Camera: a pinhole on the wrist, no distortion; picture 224 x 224 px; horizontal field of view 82.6 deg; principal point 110.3 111.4 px. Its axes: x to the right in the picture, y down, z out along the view. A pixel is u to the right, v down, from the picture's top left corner.
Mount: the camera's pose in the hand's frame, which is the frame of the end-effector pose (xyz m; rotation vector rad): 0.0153 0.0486 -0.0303 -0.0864 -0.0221 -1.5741
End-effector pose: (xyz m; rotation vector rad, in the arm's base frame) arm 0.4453 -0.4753 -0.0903 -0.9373 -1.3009 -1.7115
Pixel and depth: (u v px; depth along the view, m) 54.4 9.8 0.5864
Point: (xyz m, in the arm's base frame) 0.9958 0.0660 -0.2168
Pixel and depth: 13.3 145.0 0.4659
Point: 0.8073 -0.1808 0.3084
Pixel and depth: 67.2 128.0 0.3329
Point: 0.6081 -0.2339 0.1083
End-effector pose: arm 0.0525 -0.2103 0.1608 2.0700 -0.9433 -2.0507
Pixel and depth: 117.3 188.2 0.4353
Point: -0.3580 -0.2501 -0.1140
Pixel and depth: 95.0 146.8 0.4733
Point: -0.4124 -0.2439 0.0345
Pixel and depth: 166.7 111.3 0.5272
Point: -0.3714 0.0755 0.0086
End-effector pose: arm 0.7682 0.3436 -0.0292 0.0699 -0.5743 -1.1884
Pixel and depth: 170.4 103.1 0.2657
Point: 0.6094 0.3728 0.1628
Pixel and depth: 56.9 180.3 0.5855
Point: 0.9009 0.2833 0.6706
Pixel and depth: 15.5 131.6 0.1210
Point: 0.8652 0.3856 0.1080
